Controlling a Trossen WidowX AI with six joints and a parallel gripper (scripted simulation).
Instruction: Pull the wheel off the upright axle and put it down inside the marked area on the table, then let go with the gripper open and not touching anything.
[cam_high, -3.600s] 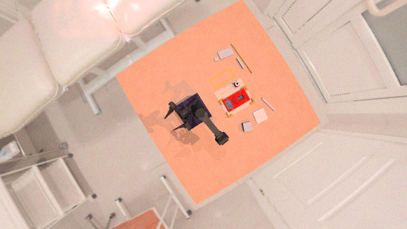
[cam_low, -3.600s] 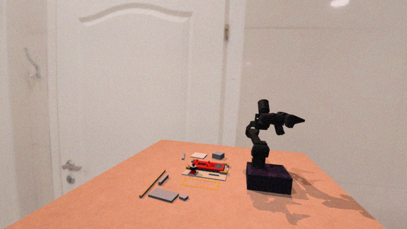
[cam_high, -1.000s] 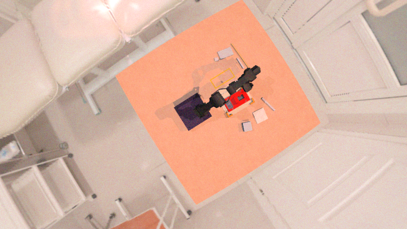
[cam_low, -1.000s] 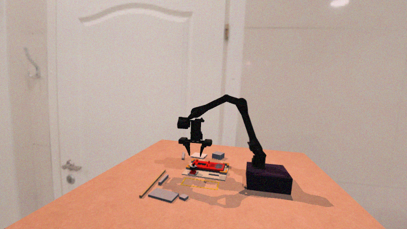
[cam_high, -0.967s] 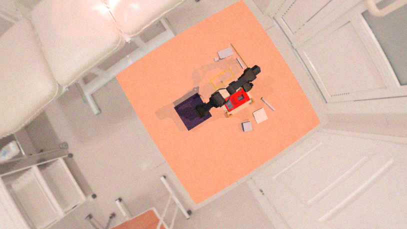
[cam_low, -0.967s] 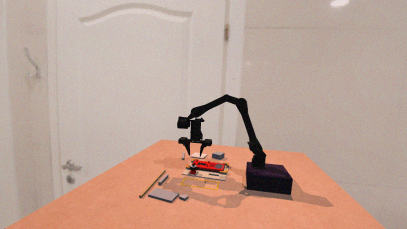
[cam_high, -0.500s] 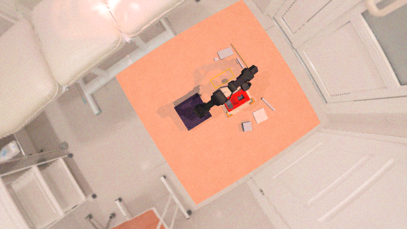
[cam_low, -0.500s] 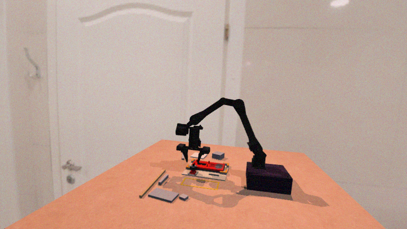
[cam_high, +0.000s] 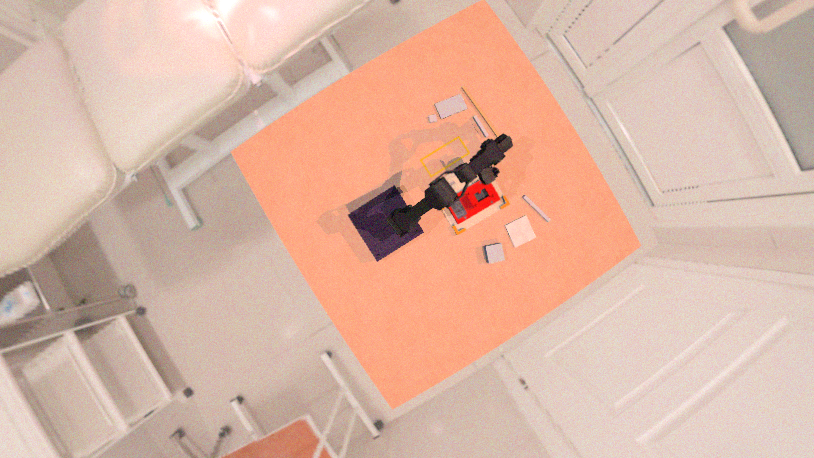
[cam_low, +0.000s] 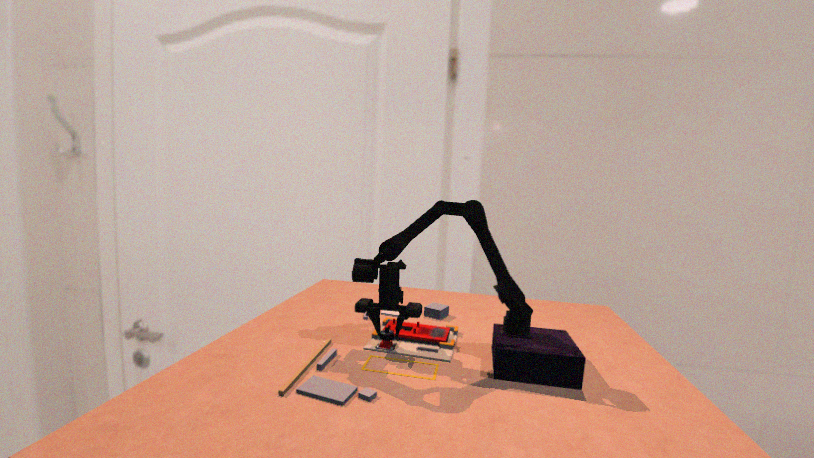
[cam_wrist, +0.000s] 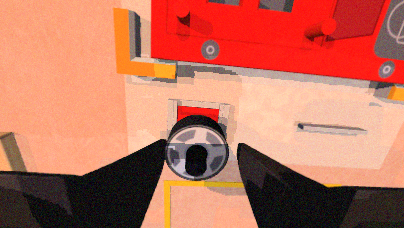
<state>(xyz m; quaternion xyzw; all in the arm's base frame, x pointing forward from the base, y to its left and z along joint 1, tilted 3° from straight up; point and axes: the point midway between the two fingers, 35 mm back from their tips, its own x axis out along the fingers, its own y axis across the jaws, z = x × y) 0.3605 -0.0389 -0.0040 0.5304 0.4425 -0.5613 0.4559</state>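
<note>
Right now my gripper tip is right at the upright axle. From my gripper tip the other things lie so: wheel (right at my gripper tip).
</note>
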